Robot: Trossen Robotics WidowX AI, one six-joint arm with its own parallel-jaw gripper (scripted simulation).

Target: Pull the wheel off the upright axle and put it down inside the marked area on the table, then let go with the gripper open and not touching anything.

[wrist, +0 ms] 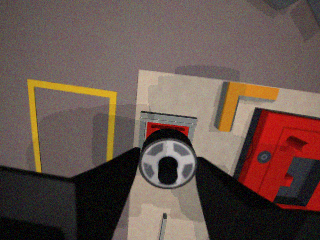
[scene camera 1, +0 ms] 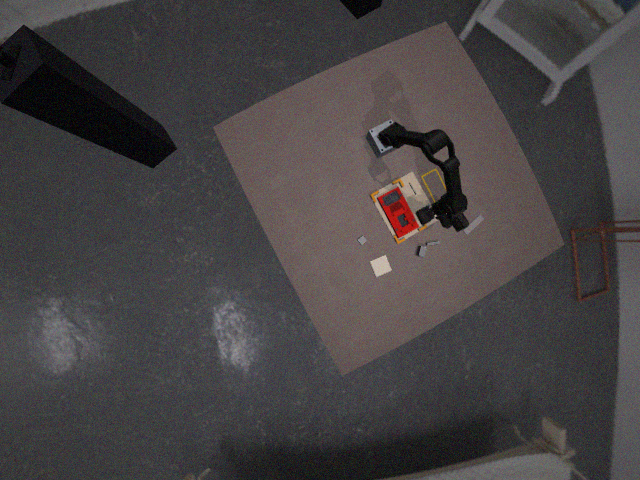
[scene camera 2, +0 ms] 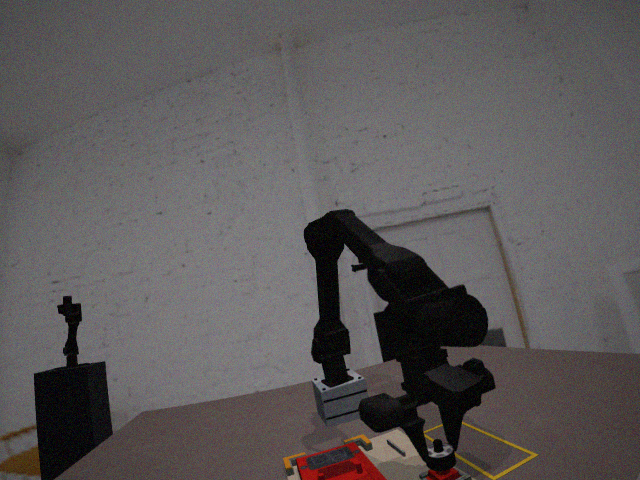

Path:
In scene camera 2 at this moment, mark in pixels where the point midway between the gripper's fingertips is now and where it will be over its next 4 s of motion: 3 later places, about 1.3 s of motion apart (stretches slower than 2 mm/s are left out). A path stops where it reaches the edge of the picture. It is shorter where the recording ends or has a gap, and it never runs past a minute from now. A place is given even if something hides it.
The gripper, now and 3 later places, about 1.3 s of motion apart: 440,456; 437,444; 435,432; 458,382

